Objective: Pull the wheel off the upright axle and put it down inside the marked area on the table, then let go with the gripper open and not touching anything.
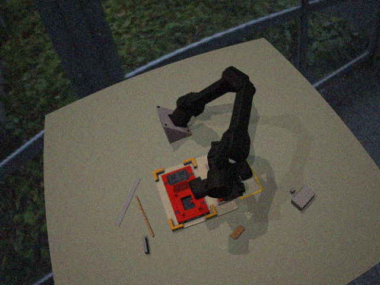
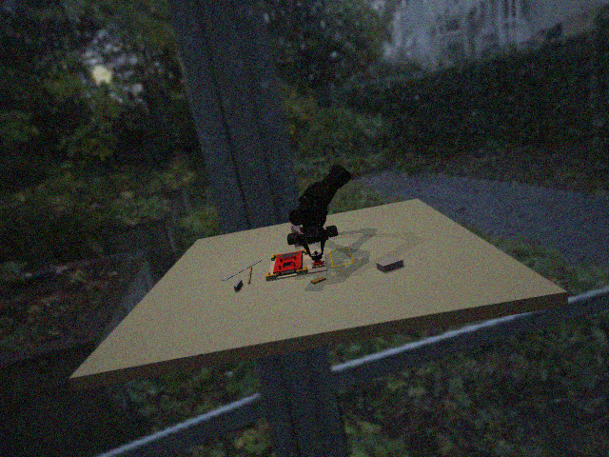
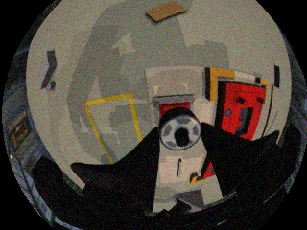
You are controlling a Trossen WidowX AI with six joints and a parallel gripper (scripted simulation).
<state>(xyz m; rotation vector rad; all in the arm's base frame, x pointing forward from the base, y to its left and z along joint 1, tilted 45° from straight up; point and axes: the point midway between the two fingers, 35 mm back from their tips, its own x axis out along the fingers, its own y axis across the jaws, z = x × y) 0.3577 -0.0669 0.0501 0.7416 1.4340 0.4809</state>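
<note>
My gripper tip is 14 cm short of the brown block, 4 cm above it and 3 cm to the left of it. Round my gripper tip: grey block (22 cm to the left, 17 cm ahead, 3 cm below); then orange rod (26 cm to the right, 8 cm behind, 4 cm below); then small dark piece (31 cm to the right, 3 cm below, 3 cm ahead).
</note>
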